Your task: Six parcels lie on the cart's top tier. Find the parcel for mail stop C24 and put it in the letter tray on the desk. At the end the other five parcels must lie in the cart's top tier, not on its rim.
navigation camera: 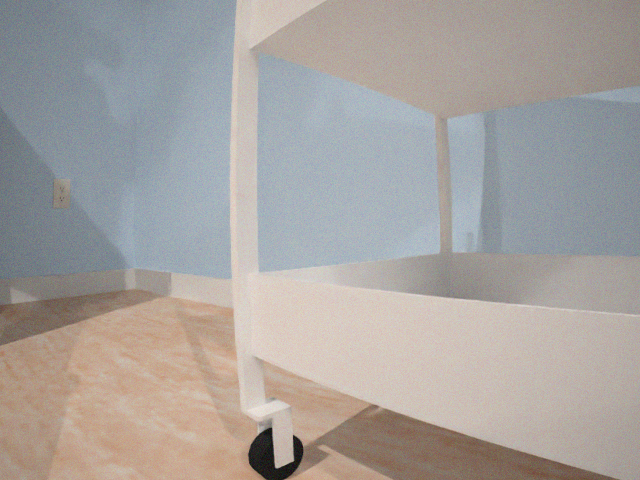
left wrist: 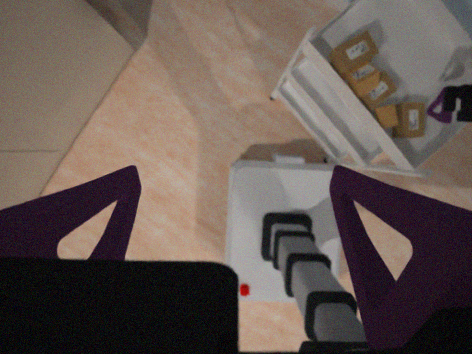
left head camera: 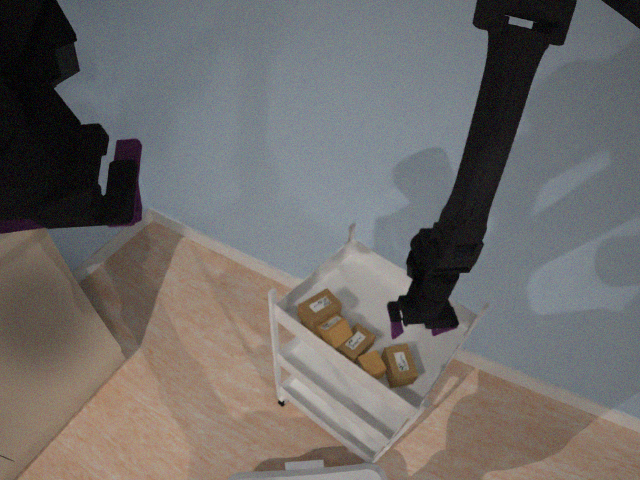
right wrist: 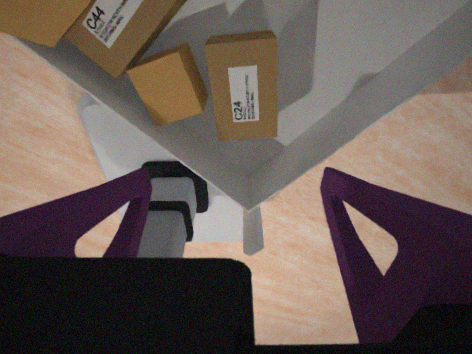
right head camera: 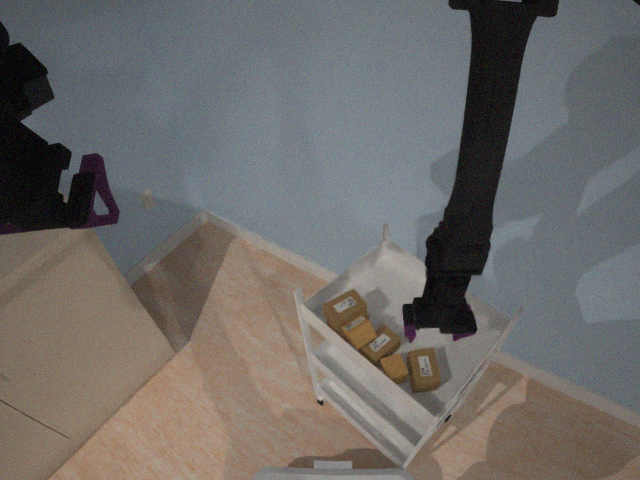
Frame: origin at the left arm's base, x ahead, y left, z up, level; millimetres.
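Seen in the pictures: left gripper, fingertip midpoint: (left wrist: 235,176) (left head camera: 92,217) (right head camera: 81,220); right gripper, fingertip midpoint: (left wrist: 447,113) (left head camera: 413,335) (right wrist: 236,178) (right head camera: 432,339).
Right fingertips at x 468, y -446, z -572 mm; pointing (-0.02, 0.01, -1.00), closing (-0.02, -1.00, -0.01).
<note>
Pixels of each thing's top centre, then the offset from my right fingertips to it.
- parcel labelled C24, top centre: (right wrist: 244,95) (right head camera: 425,365) (left head camera: 401,361) (left wrist: 413,119) dy -6, dx +1, dz -125 mm
- C44 parcel, top centre: (right wrist: 112,11) (right head camera: 379,342) (left head camera: 355,340) (left wrist: 378,90) dy +96, dx +69, dz -125 mm
- small unlabelled-looking parcel, top centre: (right wrist: 166,92) (right head camera: 394,365) (left head camera: 372,362) (left wrist: 387,116) dy +65, dx +5, dz -125 mm
The parcel labelled C24 (left head camera: 399,365) (right head camera: 423,369) (left wrist: 411,120) (right wrist: 243,95) lies in the cart's top tier near a corner. The C44 parcel (left head camera: 356,341) (right wrist: 107,30) and a small unlabelled-looking parcel (left head camera: 371,364) (right wrist: 167,87) lie beside it, with more parcels along the same wall. My right gripper (left head camera: 419,330) (right head camera: 436,335) (right wrist: 236,178) is open and empty above the tier, with the C24 parcel ahead of its fingertips in the wrist view. My left gripper (left head camera: 77,226) (left wrist: 235,176) is open and empty, away from the cart. The letter tray does not show.
The white cart (left head camera: 275,330) (right head camera: 303,320) (navigation camera: 245,206) has raised walls and corner posts. A beige surface (left head camera: 51,335) (right head camera: 77,361) (left wrist: 50,75) stands at the left. My pale base (left wrist: 250,200) is close to the cart. Blue walls (left head camera: 258,129) rise behind.
</note>
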